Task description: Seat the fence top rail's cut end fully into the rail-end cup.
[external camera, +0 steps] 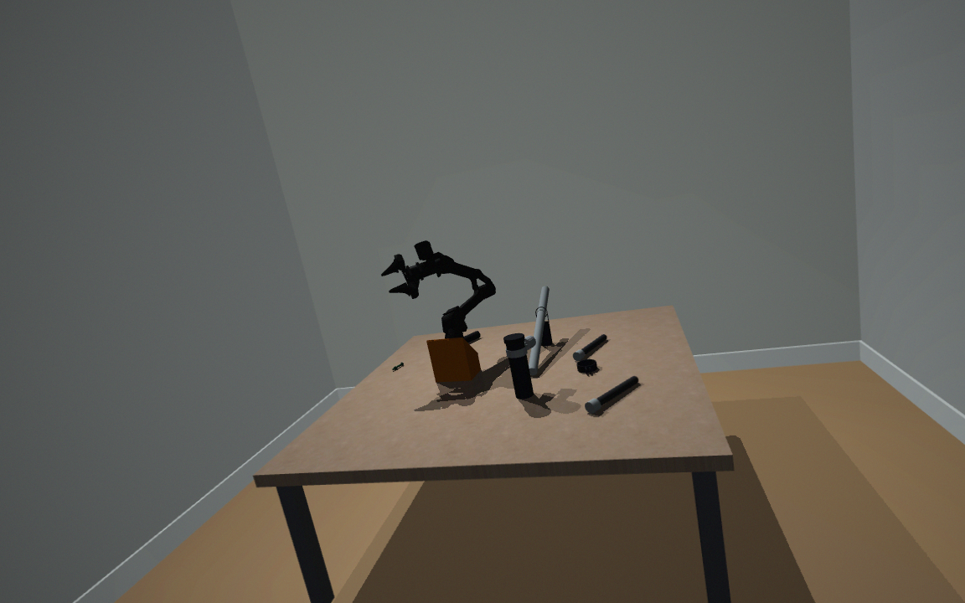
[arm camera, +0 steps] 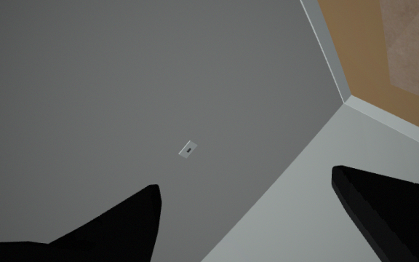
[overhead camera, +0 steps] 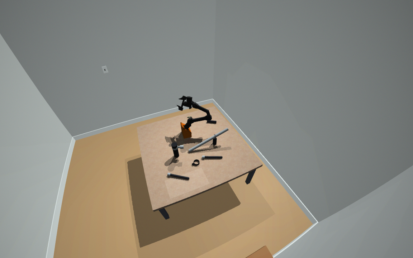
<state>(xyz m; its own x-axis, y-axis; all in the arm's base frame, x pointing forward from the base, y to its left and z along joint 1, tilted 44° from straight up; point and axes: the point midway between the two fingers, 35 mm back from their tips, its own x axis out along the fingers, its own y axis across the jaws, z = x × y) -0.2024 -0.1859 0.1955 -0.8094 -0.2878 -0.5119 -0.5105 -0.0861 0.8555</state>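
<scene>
Now: the grey rail-end cup 530 mm ahead of my gripper tip, 140 mm to the right of it and 250 mm below it. The rest, counted from my gripper tip: short black cylinder (120 mm ahead, 440 mm to the left, 390 mm below); small post (520 mm ahead, 300 mm to the left, 300 mm below); bolt (120 mm behind, 180 mm to the left, 400 mm below).
</scene>
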